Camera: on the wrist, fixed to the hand. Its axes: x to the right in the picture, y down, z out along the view.
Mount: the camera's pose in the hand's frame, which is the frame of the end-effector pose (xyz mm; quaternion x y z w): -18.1 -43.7 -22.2 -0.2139 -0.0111 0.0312 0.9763
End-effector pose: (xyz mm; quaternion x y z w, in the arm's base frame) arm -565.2 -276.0 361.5 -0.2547 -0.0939 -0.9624 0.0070
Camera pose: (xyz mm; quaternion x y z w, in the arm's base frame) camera -563.0 -237.8 325.9 0.2638 -0.1221 0.9566 0.0187
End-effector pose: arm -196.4 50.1 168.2 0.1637 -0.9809 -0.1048 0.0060
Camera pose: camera -164.3 11.0 181.2 0.1268 -0.9404 -0.3138 0.0333
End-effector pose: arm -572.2 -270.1 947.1 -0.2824 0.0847 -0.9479 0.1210
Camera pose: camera -577.8 -221.2 929.4 -0.3095 0.2929 -0.9004 0.0882
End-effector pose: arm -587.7 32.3 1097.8 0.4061 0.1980 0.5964 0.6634
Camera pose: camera -580.5 23.6 1046.8 0.2674 0.0457 0.6408 0.7182
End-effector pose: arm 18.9 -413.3 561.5 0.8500 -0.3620 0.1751 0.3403
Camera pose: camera 37.6 -366.5 547.6 0.7477 -0.4212 0.0947 0.5046
